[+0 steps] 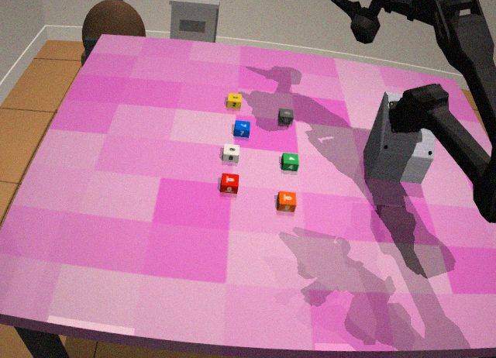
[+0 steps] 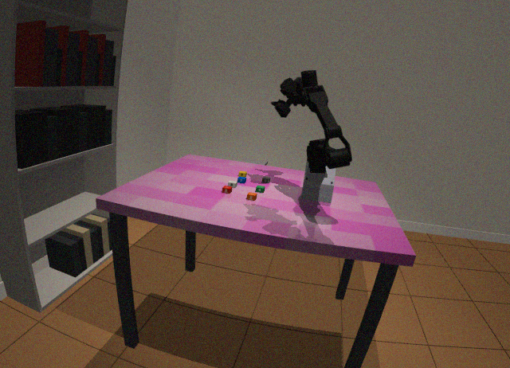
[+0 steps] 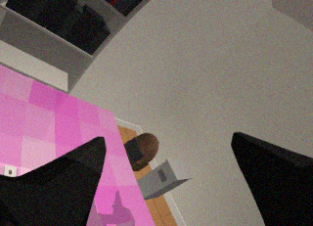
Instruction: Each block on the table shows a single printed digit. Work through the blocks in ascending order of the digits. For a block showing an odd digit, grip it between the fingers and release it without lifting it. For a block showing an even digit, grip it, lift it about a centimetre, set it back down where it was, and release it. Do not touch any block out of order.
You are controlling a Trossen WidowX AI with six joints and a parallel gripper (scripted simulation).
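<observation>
My gripper tip is now 39 cm above the grey block, 10 cm to the left of it and 1 cm short of it. Also, from my gripper tip: blue block 39 cm below, 11 cm ahead, 5 cm to the right; then green block 39 cm below, 5 cm to the left, 2 cm ahead; then white block 39 cm below, 14 cm ahead, 3 cm to the left.
</observation>
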